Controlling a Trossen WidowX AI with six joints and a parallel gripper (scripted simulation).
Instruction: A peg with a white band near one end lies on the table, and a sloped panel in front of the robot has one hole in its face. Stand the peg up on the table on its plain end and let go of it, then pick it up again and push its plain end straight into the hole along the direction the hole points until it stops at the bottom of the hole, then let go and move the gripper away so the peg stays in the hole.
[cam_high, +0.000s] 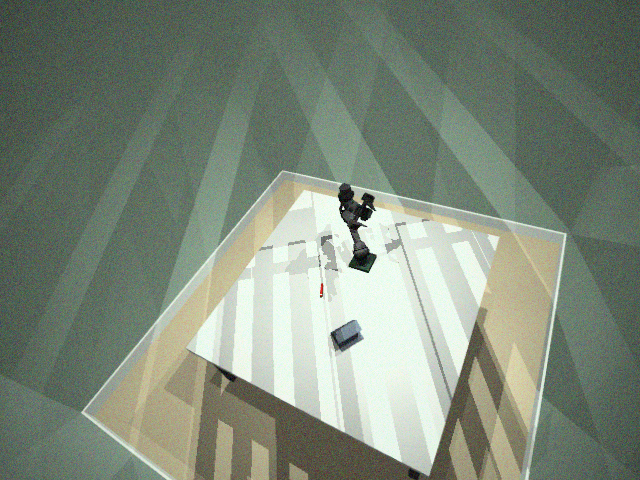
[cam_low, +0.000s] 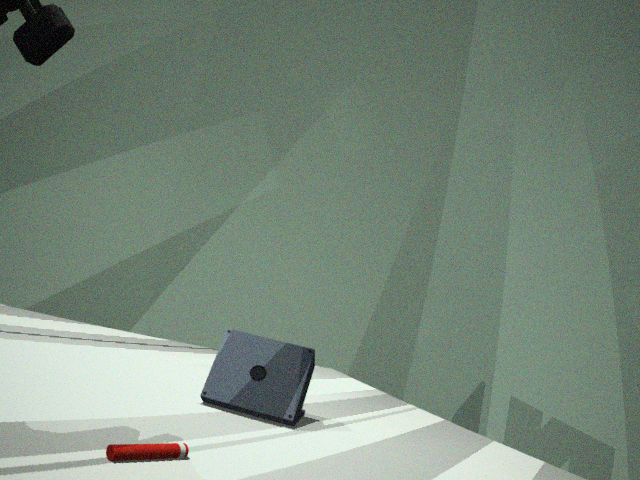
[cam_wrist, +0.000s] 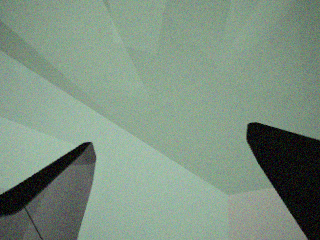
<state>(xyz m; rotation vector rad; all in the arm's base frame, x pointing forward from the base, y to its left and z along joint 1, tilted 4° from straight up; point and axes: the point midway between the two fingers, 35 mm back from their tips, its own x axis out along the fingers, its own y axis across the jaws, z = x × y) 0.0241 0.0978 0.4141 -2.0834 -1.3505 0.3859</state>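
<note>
My gripper tip is now 440 mm above the red peg, 230 mm short of it and 220 mm to the left of it. The rest, counted from my gripper tip: blue-grey sloped panel 400 mm below, 400 mm ahead, 20 mm to the left.
</note>
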